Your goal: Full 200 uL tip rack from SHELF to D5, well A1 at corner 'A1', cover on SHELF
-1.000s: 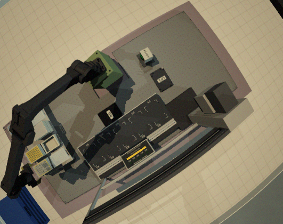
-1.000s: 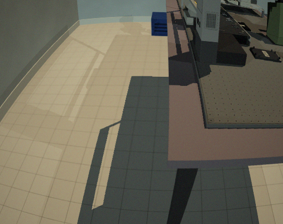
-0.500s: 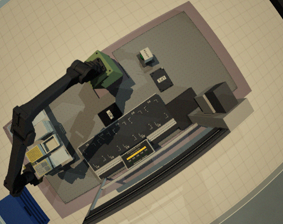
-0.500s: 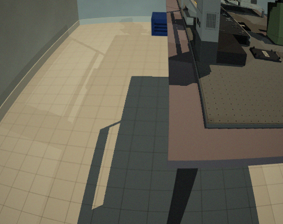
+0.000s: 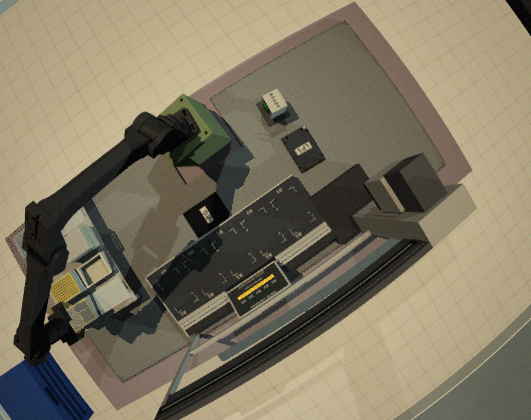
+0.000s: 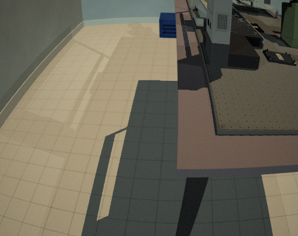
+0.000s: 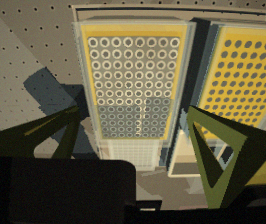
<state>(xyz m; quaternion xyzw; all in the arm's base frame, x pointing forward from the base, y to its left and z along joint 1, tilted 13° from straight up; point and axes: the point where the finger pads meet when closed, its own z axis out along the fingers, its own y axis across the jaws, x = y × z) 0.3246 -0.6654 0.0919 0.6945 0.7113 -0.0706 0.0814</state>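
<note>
Now: hand 10 mm past the yellow tip rack and 50 mm above it. From my hand the other things lie so: shelf (160 mm behind, 60 mm to the left, 90 mm below); pale sealed block (220 mm behind, 130 mm to the left, 30 mm below); tan reservoir (110 mm behind, 130 mm to the left, 80 mm below).
</note>
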